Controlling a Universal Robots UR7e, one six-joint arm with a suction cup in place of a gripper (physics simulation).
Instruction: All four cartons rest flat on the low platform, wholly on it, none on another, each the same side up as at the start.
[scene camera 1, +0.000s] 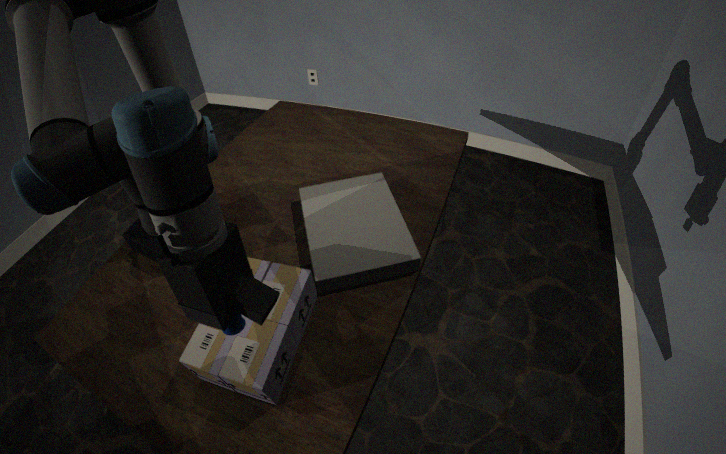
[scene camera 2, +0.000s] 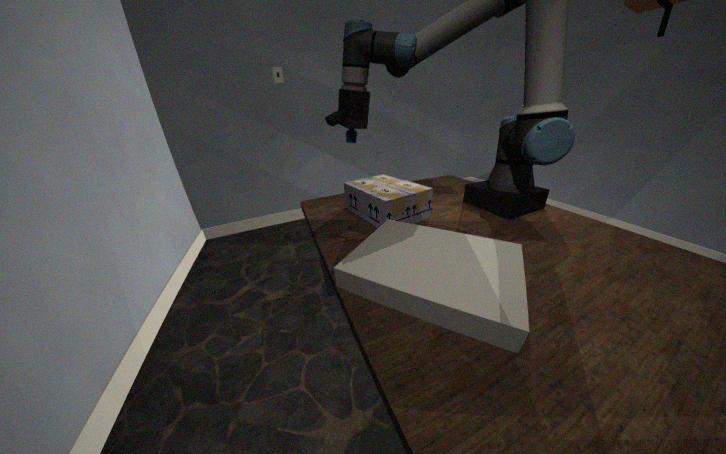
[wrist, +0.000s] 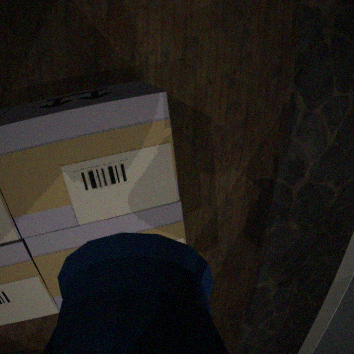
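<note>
Nothing's held by my suction cup (wrist: 126, 285). On the table there's a low grey platform (scene camera 2: 475, 286) (scene camera 1: 356, 233), though in the wrist view that platform is out of frame.
</note>
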